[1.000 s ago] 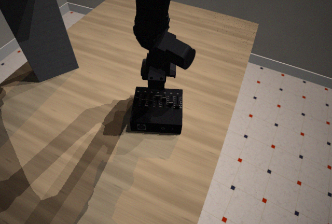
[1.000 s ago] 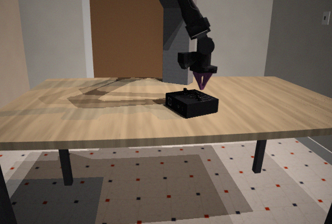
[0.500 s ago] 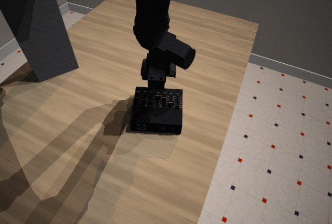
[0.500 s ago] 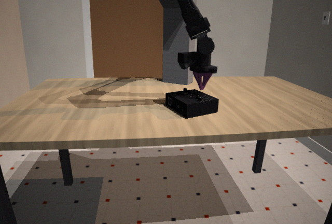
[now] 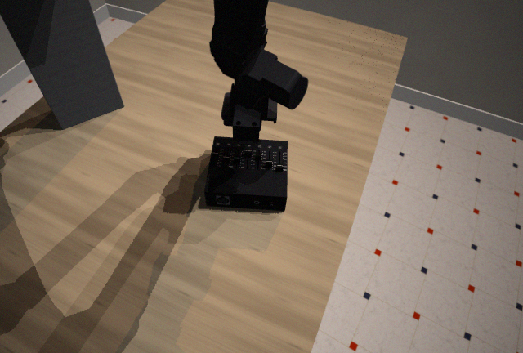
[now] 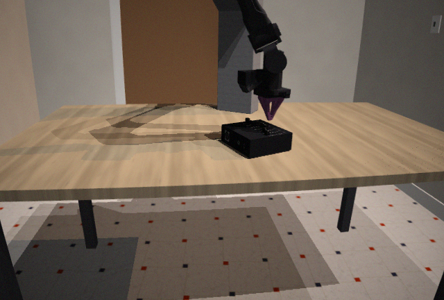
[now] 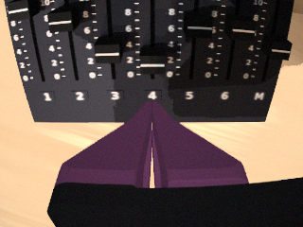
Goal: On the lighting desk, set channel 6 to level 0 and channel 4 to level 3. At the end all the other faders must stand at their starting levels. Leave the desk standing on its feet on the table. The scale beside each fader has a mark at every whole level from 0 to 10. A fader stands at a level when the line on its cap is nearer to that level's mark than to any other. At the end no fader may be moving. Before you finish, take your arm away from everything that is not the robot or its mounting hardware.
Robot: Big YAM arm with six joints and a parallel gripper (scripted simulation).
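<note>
Right now my hand is 2 cm to the left of the channel 4 cap and 2 cm above it. Also, from my hand: channel 5 cap: 1 cm behind, 5 cm to the right, 2 cm below; channel 6 cap: 3 cm behind, 5 cm to the right, 2 cm below; channel 3 cap: 3 cm ahead, 2 cm to the right, 2 cm below.
</note>
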